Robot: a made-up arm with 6 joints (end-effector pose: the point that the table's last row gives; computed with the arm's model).
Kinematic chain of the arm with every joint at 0, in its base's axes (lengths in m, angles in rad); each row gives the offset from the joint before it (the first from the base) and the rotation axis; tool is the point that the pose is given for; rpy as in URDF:
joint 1: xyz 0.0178 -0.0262 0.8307 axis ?
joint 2: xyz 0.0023 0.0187 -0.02 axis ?
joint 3: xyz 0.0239 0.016 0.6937 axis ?
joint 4: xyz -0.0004 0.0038 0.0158 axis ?
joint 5: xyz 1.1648 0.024 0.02 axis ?
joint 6: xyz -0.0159 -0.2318 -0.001 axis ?
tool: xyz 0.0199 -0.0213 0.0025 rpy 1.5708 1.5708 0
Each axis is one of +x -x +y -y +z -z.
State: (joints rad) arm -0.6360 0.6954 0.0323 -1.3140 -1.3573 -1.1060
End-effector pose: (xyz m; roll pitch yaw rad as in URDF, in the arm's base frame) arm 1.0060 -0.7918 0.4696 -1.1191 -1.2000 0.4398
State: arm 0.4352 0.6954 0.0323 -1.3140 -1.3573 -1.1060
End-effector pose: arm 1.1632 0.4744 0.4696 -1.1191 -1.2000 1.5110
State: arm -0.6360 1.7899 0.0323 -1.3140 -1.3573 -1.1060
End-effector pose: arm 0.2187 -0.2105 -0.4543 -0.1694 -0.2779 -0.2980
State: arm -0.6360 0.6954 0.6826 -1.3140 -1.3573 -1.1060
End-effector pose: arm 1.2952 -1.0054 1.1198 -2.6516 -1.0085 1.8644
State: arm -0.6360 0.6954 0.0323 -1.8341 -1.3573 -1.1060
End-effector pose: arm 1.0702 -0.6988 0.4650 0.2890 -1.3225 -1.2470
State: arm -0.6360 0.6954 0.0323 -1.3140 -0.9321 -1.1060
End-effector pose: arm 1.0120 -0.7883 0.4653 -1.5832 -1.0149 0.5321
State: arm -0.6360 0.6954 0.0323 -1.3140 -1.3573 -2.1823
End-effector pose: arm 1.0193 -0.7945 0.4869 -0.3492 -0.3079 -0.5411
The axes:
joint 1: +z
joint 2: +y
joint 3: -y
joint 4: -x
joint 5: -y
joint 6: -x

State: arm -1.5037 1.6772 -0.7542 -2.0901 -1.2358 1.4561
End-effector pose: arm 0.1175 0.3049 0.0741 -2.1986 -0.7899 0.7947
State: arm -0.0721 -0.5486 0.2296 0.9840 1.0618 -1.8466
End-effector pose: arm 0.3821 -0.1168 2.3849 1.2300 0.7549 1.0106
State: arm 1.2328 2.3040 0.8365 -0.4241 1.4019 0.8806
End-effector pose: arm 0.3697 0.4547 -0.8187 -0.1002 0.7303 -0.8239
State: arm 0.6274 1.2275 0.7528 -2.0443 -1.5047 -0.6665
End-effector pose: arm 1.2385 1.0172 0.3238 2.2835 -1.0530 -2.0178
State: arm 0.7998 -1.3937 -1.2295 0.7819 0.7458 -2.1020
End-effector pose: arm 0.4102 0.2377 1.3089 2.4369 0.4061 2.6837
